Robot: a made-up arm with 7 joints. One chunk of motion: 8 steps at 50 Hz.
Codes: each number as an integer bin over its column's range. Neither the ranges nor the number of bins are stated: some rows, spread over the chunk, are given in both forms.
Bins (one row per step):
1: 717 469 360 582 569 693 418
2: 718 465 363 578 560 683 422
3: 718 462 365 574 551 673 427
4: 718 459 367 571 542 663 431
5: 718 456 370 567 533 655 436
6: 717 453 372 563 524 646 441
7: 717 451 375 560 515 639 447
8: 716 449 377 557 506 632 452
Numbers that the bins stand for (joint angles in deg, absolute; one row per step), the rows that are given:
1: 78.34 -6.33 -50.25 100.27 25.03 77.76 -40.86
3: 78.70 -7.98 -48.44 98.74 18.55 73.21 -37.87
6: 78.34 -10.10 -45.92 96.64 8.82 67.08 -33.21
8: 77.98 -11.04 -44.12 95.49 2.34 63.90 -29.55
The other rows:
2: 78.70 -7.27 -49.16 99.50 21.79 75.48 -39.53
4: 78.70 -8.69 -47.72 98.17 15.31 70.94 -36.54
5: 78.70 -9.39 -46.64 97.40 12.07 69.12 -34.87
7: 78.34 -10.57 -44.84 96.06 5.58 65.49 -31.21

